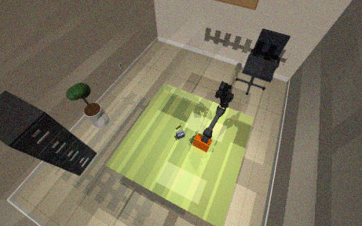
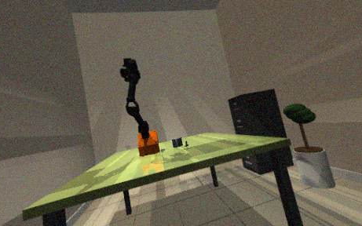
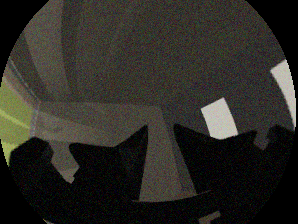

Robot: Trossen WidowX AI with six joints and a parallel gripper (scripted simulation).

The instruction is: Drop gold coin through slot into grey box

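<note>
Right now the gold coin is 430 mm ahead of my gripper tip, 40 mm to the left of it and 760 mm below it.
</note>
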